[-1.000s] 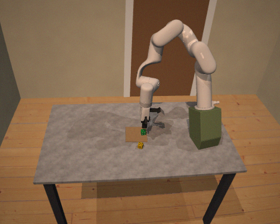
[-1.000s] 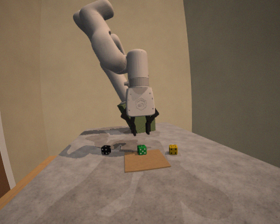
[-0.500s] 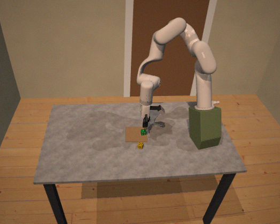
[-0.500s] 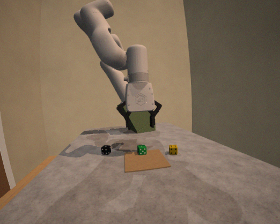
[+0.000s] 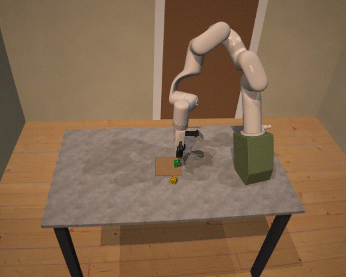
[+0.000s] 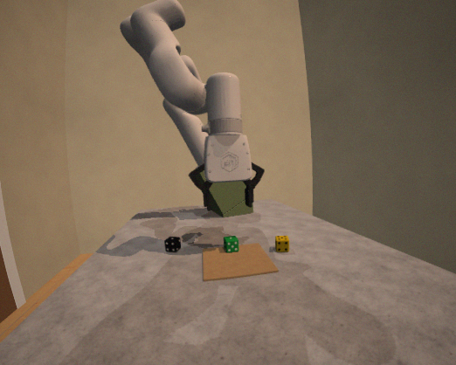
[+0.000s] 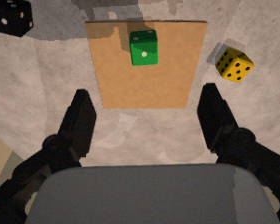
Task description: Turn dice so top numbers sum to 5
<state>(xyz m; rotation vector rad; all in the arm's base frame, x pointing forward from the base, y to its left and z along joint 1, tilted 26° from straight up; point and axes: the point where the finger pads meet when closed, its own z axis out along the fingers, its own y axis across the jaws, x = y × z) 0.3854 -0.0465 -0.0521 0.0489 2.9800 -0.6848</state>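
My gripper is now 110 mm to the right of the yellow die, 100 mm above it and 40 mm short of it. The rest, counted from my hand: tan mat 110 mm below, 50 mm ahead; then green die 100 mm below; then black die 140 mm to the right, 100 mm below, 50 mm behind.
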